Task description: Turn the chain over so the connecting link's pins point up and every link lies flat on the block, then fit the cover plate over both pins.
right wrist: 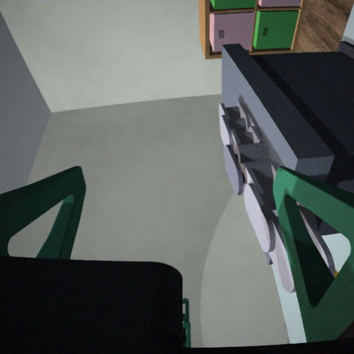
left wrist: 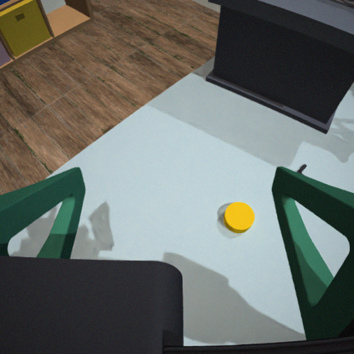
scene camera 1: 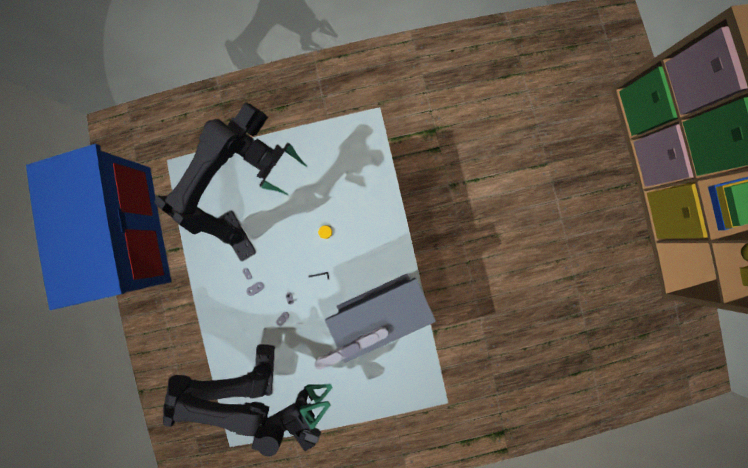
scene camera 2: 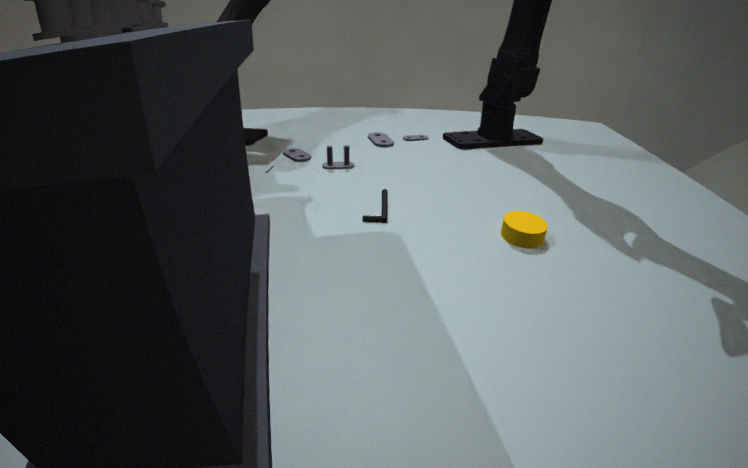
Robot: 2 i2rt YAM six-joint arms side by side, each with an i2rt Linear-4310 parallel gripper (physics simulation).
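Frame: origin at the left arm's base, x right, y back, z down, level; centimetres.
Seen in the pictures: left gripper, fingertip midpoint: (scene camera 1: 297, 180); right gripper, fingertip midpoint: (scene camera 1: 330, 393); left arm's base at its link origin: (scene camera 1: 236, 235) (scene camera 2: 494, 140); right arm's base at its link origin: (scene camera 1: 264, 369).
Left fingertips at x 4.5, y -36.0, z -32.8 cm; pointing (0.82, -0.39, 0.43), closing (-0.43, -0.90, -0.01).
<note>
Offsets run from my left fingertips to a thing's top centre.
The grey-pink chain {dx +50.9, dy +14.3, dz +6.7 cm} (scene camera 1: 358, 346) (right wrist: 258, 210) lies along the lower edge of the dark grey block {dx +48.8, dy +2.4, dz +10.8 cm} (scene camera 1: 386, 309) (scene camera 2: 193, 220) (left wrist: 280, 70); its lower-left end reaches past the block. Its plates look stood on edge in the right wrist view. A loose link with two upright pins {dx +27.7, dy +30.6, dz +29.6 cm} (scene camera 1: 290, 298) (scene camera 2: 338, 165) stands on the mat. Loose two-hole plates {dx +17.4, dy +40.4, dz +32.3 cm} (scene camera 1: 255, 288) (scene camera 2: 380, 139) lie near it; I cannot tell which is the cover plate. My left gripper (scene camera 1: 296, 179) (left wrist: 178, 177) is open, above the mat. My right gripper (scene camera 1: 330, 395) (right wrist: 179, 176) is open, below the chain in scene camera 1.
A yellow disc {dx +13.1, dy +4.9, dz +30.9 cm} (scene camera 1: 324, 231) (scene camera 2: 524, 229) (left wrist: 239, 217) and a black hex key {dx +26.7, dy +16.3, dz +32.2 cm} (scene camera 1: 319, 274) (scene camera 2: 384, 204) lie on the mat beyond the block's upper-left side in scene camera 1. A blue cabinet (scene camera 1: 71, 231) stands at the left, a cube shelf (scene camera 1: 684, 264) at the right.
</note>
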